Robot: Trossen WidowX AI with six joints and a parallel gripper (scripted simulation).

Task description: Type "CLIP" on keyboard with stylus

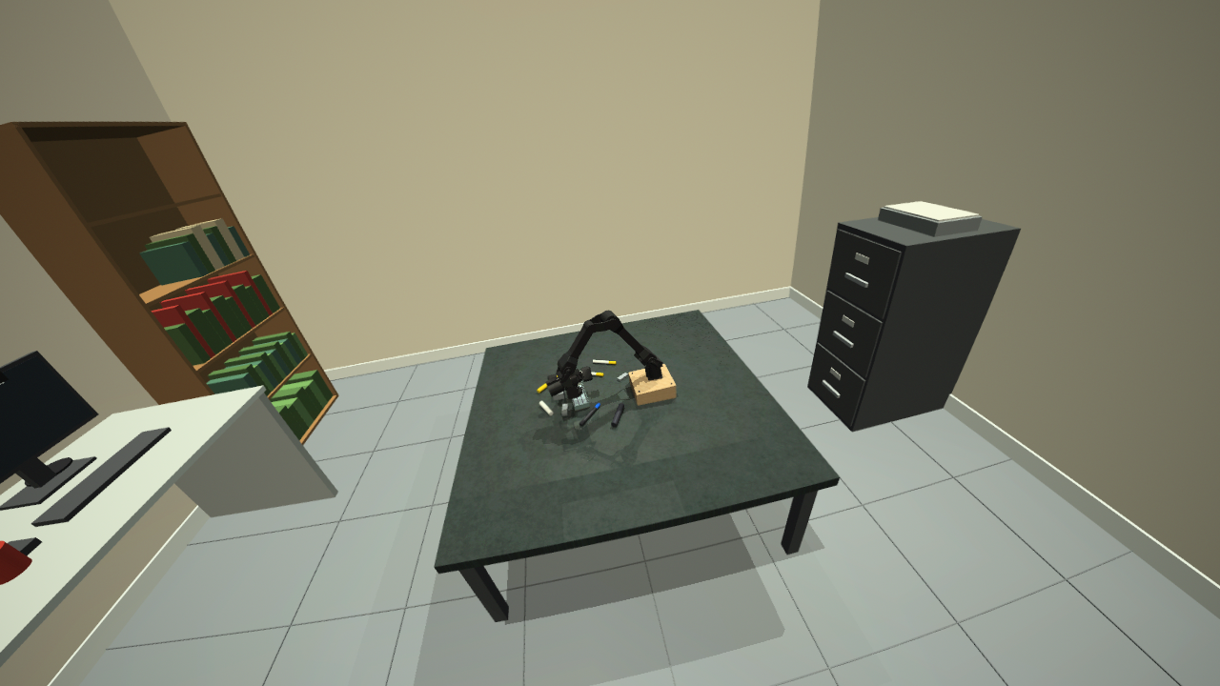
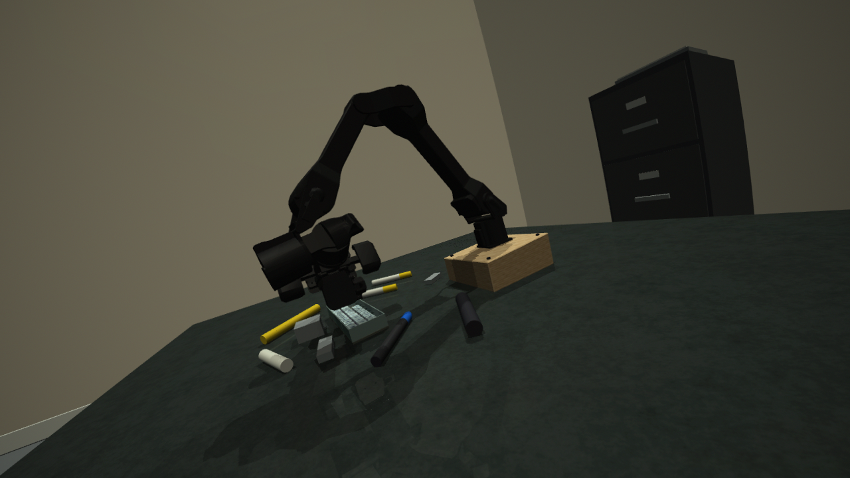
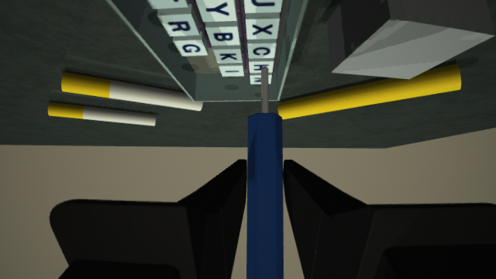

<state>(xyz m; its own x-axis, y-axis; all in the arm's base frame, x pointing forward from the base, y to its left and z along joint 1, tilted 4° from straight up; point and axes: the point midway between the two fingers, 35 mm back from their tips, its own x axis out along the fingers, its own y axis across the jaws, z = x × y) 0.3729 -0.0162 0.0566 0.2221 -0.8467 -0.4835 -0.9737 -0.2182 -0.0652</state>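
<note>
The grey block lies 60 mm ahead of my gripper tip, 30 mm to the left of it and 60 mm below it. From my gripper tip the other things lie so: yellow marker 110 mm ahead, 70 mm to the right, 70 mm below; white cylinder 110 mm ahead, 120 mm to the left, 70 mm below; blue stylus 10 mm below.
</note>
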